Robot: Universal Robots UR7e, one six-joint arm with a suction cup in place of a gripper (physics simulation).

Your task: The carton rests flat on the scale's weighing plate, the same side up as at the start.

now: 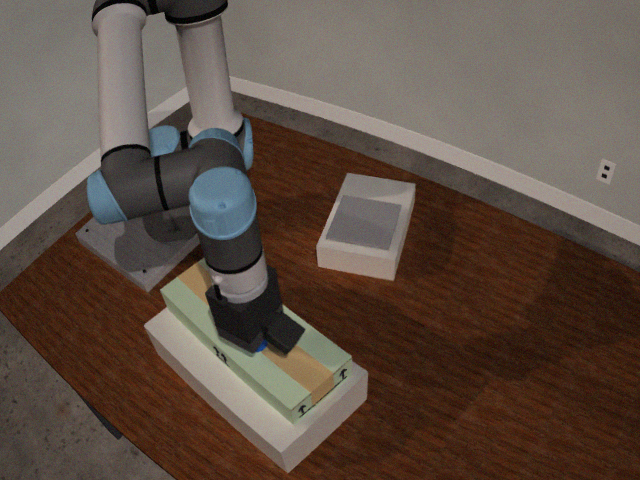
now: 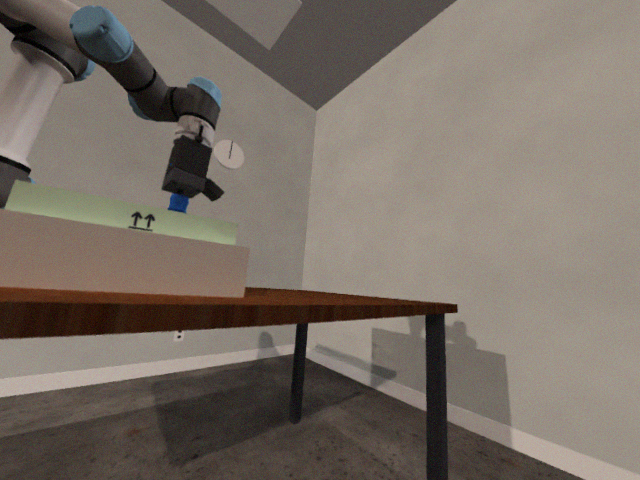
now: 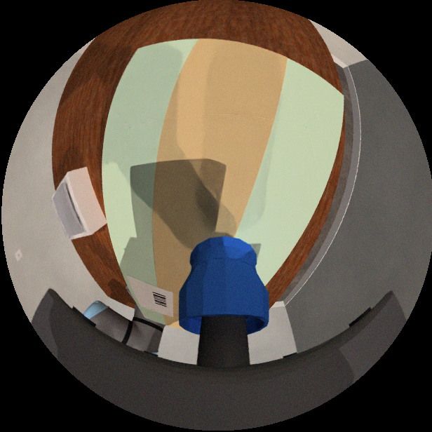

Scene:
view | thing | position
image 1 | white scale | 364,234
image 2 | large white block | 53,253
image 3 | my suction cup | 223,281
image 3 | white scale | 76,207

